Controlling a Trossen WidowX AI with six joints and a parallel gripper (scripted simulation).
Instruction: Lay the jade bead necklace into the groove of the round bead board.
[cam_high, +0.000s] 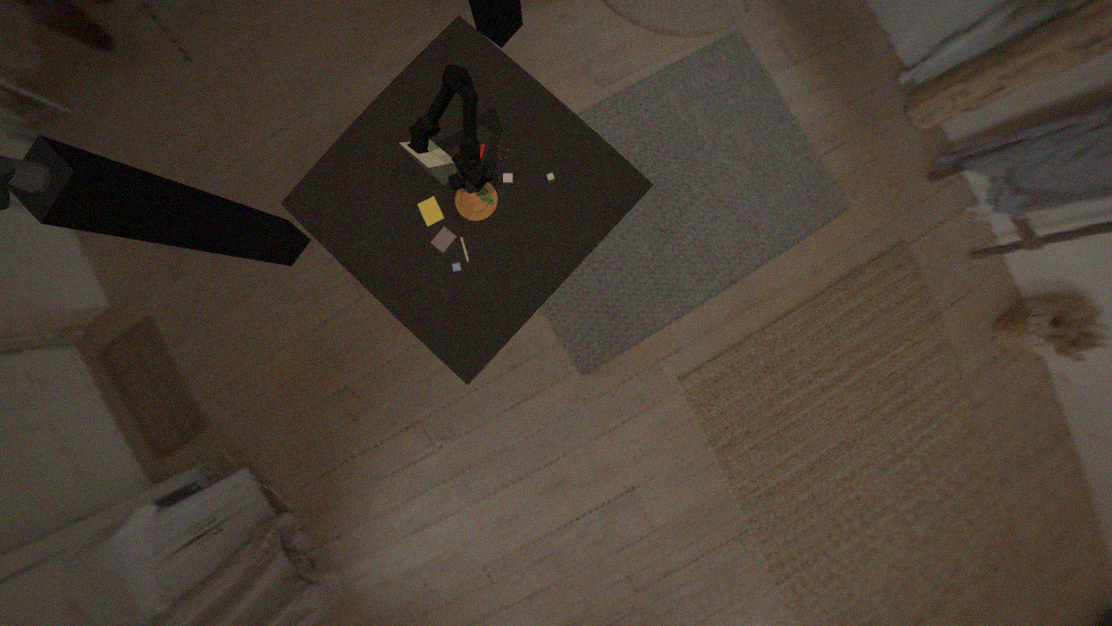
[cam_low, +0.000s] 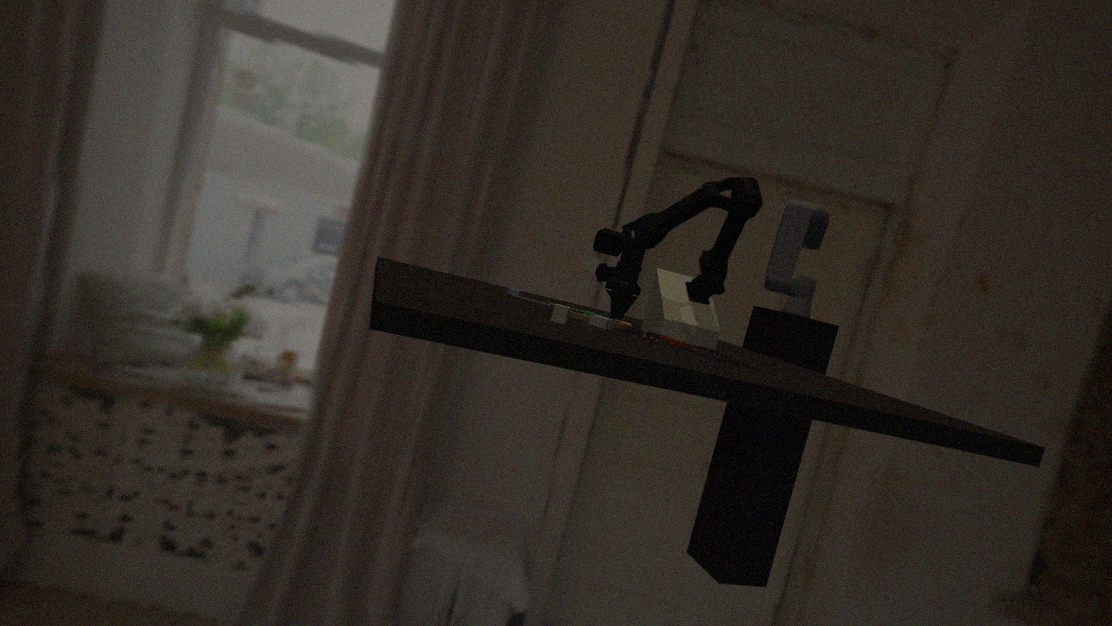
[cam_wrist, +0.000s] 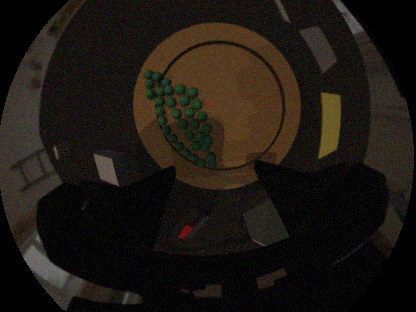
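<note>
My gripper tip is 4 cm short of the round bead board, 5 cm to the left of it and 1 cm above it. Round my gripper tip: yellow square 10 cm behind, 22 cm to the right, 2 cm below; grey-white block 10 cm ahead, 12 cm to the left, 1 cm below; red item 9 cm behind, 13 cm to the left, 1 cm below.
</note>
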